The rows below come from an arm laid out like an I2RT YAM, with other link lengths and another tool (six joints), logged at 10 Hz.
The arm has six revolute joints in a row. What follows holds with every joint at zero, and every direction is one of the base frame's. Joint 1 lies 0.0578 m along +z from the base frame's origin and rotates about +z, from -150.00 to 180.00 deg. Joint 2 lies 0.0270 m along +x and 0.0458 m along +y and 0.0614 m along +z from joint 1 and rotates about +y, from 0.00 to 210.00 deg. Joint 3 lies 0.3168 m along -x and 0.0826 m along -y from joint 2 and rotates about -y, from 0.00 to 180.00 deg. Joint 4 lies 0.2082 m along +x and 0.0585 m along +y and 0.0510 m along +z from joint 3 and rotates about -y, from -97.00 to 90.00 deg. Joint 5 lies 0.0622 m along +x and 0.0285 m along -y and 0.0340 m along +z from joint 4 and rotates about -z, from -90.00 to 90.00 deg. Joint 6 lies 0.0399 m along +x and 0.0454 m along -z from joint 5 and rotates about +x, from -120.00 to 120.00 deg. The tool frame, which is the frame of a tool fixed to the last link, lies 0.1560 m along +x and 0.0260 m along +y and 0.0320 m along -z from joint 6; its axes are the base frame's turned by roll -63.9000, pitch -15.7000 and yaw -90.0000 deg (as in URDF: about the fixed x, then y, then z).
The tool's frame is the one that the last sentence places.
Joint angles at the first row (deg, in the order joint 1, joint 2, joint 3, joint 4, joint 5, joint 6):
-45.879 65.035 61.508 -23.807 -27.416 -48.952
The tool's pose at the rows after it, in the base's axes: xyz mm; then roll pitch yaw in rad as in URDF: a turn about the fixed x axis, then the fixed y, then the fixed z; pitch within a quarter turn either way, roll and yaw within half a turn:
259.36 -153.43 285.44 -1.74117 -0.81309 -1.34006
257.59 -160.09 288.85 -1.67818 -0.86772 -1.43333
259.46 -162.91 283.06 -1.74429 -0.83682 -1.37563
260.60 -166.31 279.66 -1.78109 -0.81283 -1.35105
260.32 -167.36 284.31 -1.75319 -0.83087 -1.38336
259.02 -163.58 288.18 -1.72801 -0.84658 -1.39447
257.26 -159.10 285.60 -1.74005 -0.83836 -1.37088
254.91 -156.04 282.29 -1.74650 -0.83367 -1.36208
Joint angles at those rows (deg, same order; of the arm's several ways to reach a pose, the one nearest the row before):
-45.878 64.606 60.309 -22.964 -28.479 -50.625
-45.791 62.229 56.526 -16.895 -26.110 -49.048
-45.706 64.591 58.959 -20.379 -26.017 -50.273
-45.792 66.268 60.639 -22.501 -25.754 -50.713
-45.791 65.394 60.035 -21.012 -25.314 -50.012
-45.791 64.163 59.329 -20.213 -25.838 -49.921
-45.792 63.896 59.238 -21.268 -26.540 -50.447
-45.790 63.371 58.539 -21.532 -26.716 -50.624

